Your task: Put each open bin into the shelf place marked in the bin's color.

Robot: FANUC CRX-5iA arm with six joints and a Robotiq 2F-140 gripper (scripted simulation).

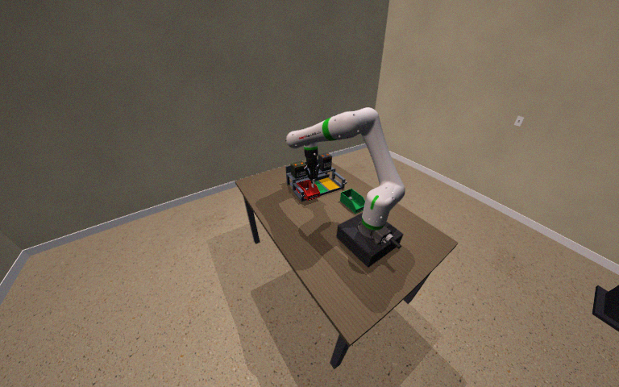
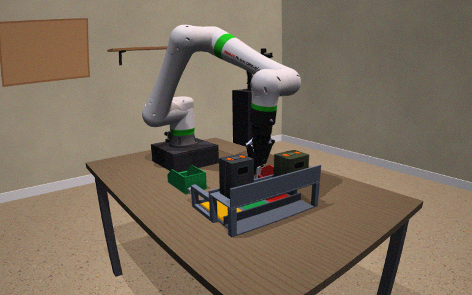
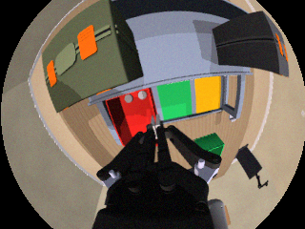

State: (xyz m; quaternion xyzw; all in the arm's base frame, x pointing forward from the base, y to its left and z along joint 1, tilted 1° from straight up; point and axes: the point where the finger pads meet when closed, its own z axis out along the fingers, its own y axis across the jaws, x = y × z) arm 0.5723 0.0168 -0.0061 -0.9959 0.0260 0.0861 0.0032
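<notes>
My gripper is now 10 mm past the red bin, 50 mm to the right of it and 40 mm above it. Round my hand: green bin (260 mm behind, 170 mm to the right, 60 mm below); olive box (150 mm ahead, 40 mm to the left, 60 mm above); black box (130 mm ahead, 190 mm to the right, 70 mm above).
</notes>
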